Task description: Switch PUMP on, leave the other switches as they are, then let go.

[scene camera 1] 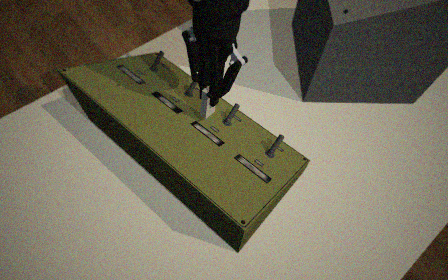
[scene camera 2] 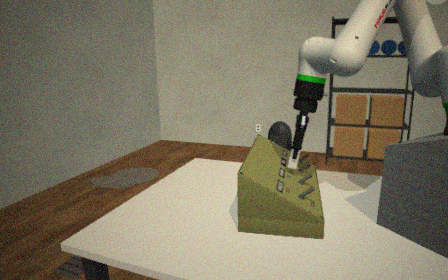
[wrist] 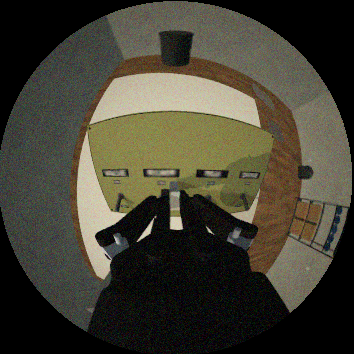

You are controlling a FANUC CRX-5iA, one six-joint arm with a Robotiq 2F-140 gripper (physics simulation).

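Places are measured from the arm's base along level axes (x right, y ahead, z up), in millimetres.
Pixels of known places: gripper, between the fingertips: (scene camera 1: 207,113) (scene camera 2: 291,167) (wrist: 172,187).
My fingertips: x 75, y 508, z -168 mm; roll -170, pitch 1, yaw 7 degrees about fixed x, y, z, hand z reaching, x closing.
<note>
Ahead of a thing's pixels: the offset from my fingertips to its top centre. Level surfaces: height alone.
The olive sloped switch box (scene camera 1: 150,135) (scene camera 2: 265,200) (wrist: 175,137) has a row of grey levers; its label letters are blurred. The PUMP lever @(dx -24, dy -52, dz -7 mm) (scene camera 1: 231,114) (scene camera 2: 305,179) leans away from its label @(dx -31, dy +30, dz -6 mm) (scene camera 1: 207,133) (wrist: 161,172), like the VALVE lever @(dx -143, dy -62, dz -7 mm) (scene camera 1: 275,145) (scene camera 2: 306,193) (wrist: 120,201). The FAN lever @(dx +96, dy -42, dz -7 mm) (scene camera 1: 190,89) is partly hidden by the gripper; the DRIVE lever @(dx +215, dy -31, dz -7 mm) (scene camera 1: 157,60) (wrist: 245,201) stands at the far end. My gripper (scene camera 1: 207,107) (scene camera 2: 293,163) (wrist: 172,187) is shut and empty, its pale tips close over the panel between the PUMP and FAN levers. The fingers hide the PUMP lever in the wrist view.
The box rests on a white table @(dz -139 mm) (scene camera 1: 325,215) (scene camera 2: 165,220) (wrist: 175,90). A large grey block (scene camera 1: 380,65) (scene camera 2: 415,190) stands beyond the lever side. A dark bin (scene camera 2: 280,134) (wrist: 176,49) stands on the floor past the table. A shelf rack (scene camera 2: 370,91) is at the back.
</note>
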